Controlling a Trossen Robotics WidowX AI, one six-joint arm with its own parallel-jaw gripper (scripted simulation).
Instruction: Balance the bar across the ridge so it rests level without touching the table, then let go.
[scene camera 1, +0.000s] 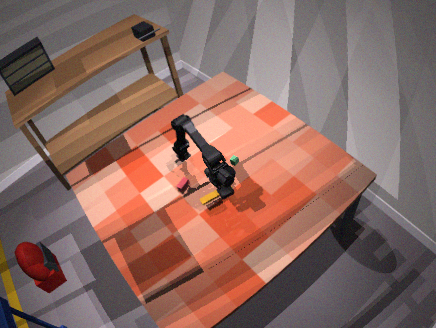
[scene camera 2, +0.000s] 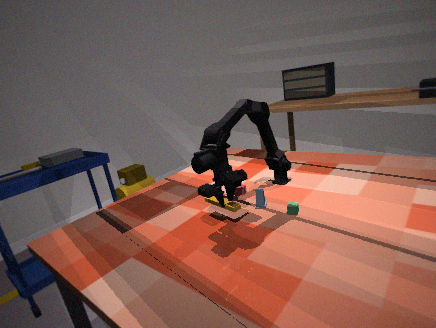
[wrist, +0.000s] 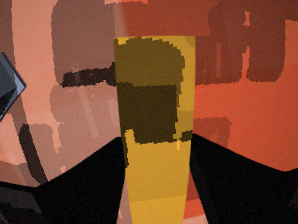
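Observation:
My gripper (scene camera 2: 227, 205) is in view. A yellow bar (wrist: 155, 75) is held by my gripper (wrist: 156, 143).

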